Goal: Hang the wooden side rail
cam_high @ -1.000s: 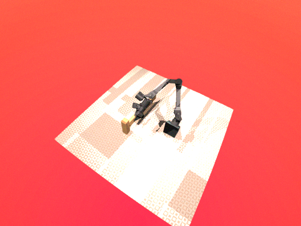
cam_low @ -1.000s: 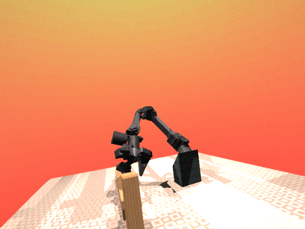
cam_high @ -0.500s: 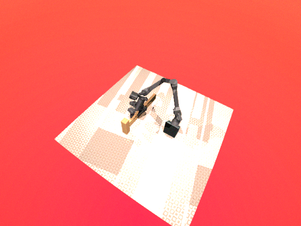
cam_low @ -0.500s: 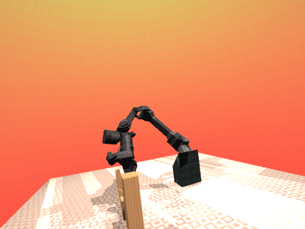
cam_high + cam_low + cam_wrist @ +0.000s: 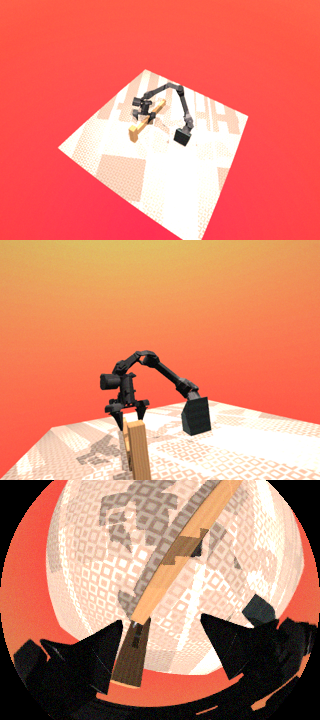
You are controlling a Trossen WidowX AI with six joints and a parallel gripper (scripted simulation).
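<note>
Now: gripper tip 10 mm short of the wooden headboard post, 130 mm to the right of it and 40 mm above it.
</note>
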